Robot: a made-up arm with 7 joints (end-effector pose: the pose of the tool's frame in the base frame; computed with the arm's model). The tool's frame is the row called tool.
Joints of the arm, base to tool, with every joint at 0 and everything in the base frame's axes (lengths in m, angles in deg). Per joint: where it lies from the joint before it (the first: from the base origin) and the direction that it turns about. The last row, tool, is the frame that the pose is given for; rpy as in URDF.
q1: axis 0 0 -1 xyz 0.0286 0.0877 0.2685
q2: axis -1 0 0 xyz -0.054 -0.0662 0.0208
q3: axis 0 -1 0 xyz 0.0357 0.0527 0.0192
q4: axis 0 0 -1 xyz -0.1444 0.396 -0.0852
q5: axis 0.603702 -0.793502 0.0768 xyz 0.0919 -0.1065 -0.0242
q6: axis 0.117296 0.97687 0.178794 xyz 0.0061 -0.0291 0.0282
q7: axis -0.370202 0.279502 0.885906 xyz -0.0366 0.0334 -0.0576
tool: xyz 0.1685 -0.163 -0.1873 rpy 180 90 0
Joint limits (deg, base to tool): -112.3..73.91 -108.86..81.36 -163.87..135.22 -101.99..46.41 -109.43..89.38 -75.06..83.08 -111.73..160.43
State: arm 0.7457 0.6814 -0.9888 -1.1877 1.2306 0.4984 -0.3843
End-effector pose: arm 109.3 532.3 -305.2 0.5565 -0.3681 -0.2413 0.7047
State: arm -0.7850 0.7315 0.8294 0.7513 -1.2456 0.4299 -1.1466
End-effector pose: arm -141.4 -181.3 -144.8 0.2746 -0.7084 0.4664 0.4530
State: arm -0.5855 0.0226 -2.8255 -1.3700 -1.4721 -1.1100 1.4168
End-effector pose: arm -572.0 433.5 510.2 0.1691 -0.2813 0.9446 -0.0068
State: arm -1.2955 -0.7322 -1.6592 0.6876 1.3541 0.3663 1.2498
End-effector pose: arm -219.8 6.5 381.4 0.5233 -0.0759 0.6593 -0.5346
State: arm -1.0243 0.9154 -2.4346 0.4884 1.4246 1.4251 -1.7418
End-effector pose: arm -508.7 186.9 296.3 0.1766 -0.2915 0.8759 0.3415
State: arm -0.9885 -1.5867 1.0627 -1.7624 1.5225 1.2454 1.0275
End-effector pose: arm -168.1 314.4 914.6 0.4886 0.4041 0.4143 0.6529
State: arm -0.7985 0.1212 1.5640 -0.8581 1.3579 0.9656 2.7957
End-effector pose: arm -107.5 665.1 45.2 0.5866 -0.2246 -0.4473 0.6367
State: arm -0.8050 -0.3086 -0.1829 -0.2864 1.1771 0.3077 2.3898
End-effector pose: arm -397.2 531.0 289.6 0.7235 0.3541 0.5153 0.2928
